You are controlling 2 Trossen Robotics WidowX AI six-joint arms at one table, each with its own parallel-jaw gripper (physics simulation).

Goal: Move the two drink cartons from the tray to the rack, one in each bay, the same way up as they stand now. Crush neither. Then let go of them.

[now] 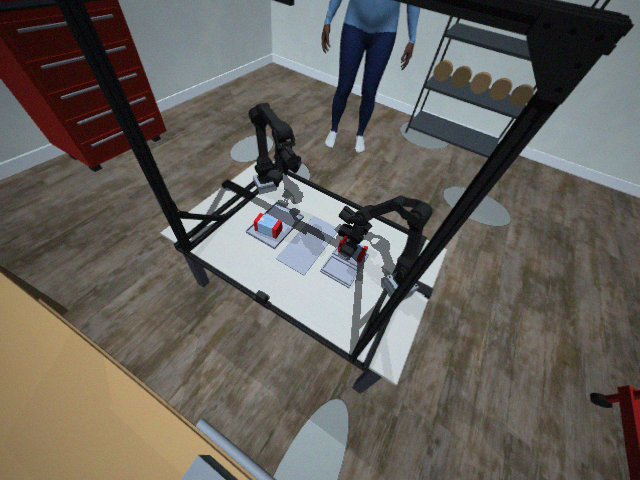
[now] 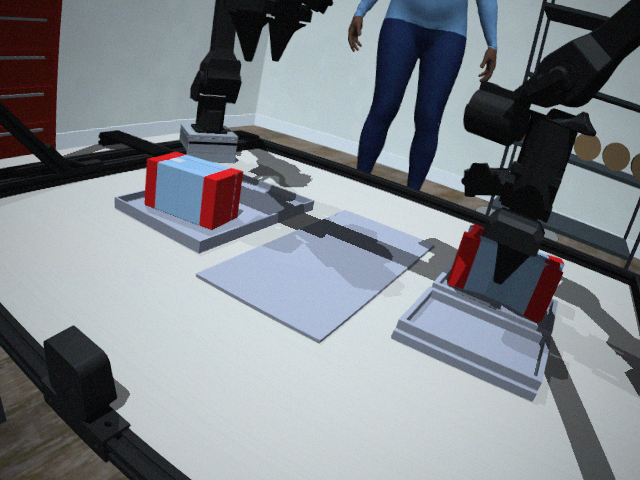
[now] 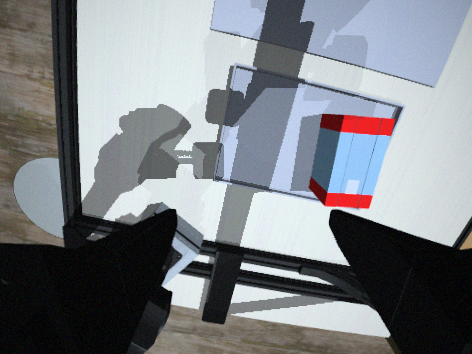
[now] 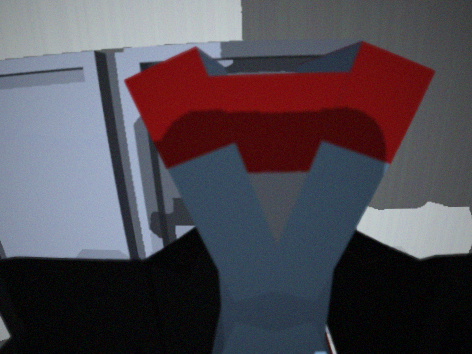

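Seen in the pictures: left gripper, fingertip midpoint: (image 1: 281, 180) (image 2: 262, 61) (image 3: 253, 216); right gripper, fingertip midpoint: (image 2: 499, 278) (image 4: 265, 218); left arm's base, origin of the base link: (image 1: 264, 179) (image 2: 208, 129).
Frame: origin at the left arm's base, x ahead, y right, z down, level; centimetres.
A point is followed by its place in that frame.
Note:
A light-blue carton with red ends (image 1: 268, 225) {z -1.8, x 34.3, y 10.2 cm} (image 2: 180, 191) {z 1.2, x 34.1, y 11.6 cm} (image 3: 352, 162) {z -1.8, x 31.4, y 8.7 cm} rests with its long side level on one end of the grey tray (image 1: 273, 244) {z 5.0, x 41.0, y 10.4 cm} (image 2: 199, 244) {z 4.4, x 43.4, y 10.8 cm} (image 3: 250, 150) {z 5.0, x 22.6, y -0.5 cm}. My left gripper (image 2: 263, 59) {z -16.3, x 22.2, y -1.3 cm} (image 3: 253, 216) {z -16.3, x 22.2, y -1.3 cm} is open and empty, high above the table behind the tray. My right gripper (image 2: 509, 273) {z 2.2, x 59.9, y -22.2 cm} (image 4: 265, 218) {z 2.2, x 59.9, y -22.2 cm} is shut on the other carton (image 1: 361, 253) {z -2.1, x 65.9, y -23.2 cm} (image 2: 478, 266) {z 0.9, x 58.7, y -18.8 cm} (image 4: 280, 125) {z -2.4, x 56.2, y -19.8 cm}, gripping its sides. That carton is at the rear bay of the two-bay rack (image 1: 338, 272) {z 4.5, x 67.6, y -11.3 cm} (image 2: 470, 330) {z 4.6, x 65.5, y -12.7 cm} (image 4: 50, 150) {z 4.6, x 63.4, y -11.7 cm}; whether it touches the bay floor is hidden. The front bay is empty.
A flat grey-blue mat (image 1: 297, 258) {z 5.2, x 52.8, y 2.9 cm} (image 2: 310, 289) {z 5.2, x 53.6, y 0.7 cm} (image 3: 385, 40) {z 5.2, x 46.8, y 1.8 cm} lies between tray and rack. A black box (image 1: 262, 297) {z 0.2, x 67.6, y 25.1 cm} (image 2: 77, 372) {z 0.4, x 68.7, y 25.0 cm} is mounted at the front rail. Black frame bars surround the table. A person (image 1: 366, 56) (image 2: 418, 77) stands behind it.

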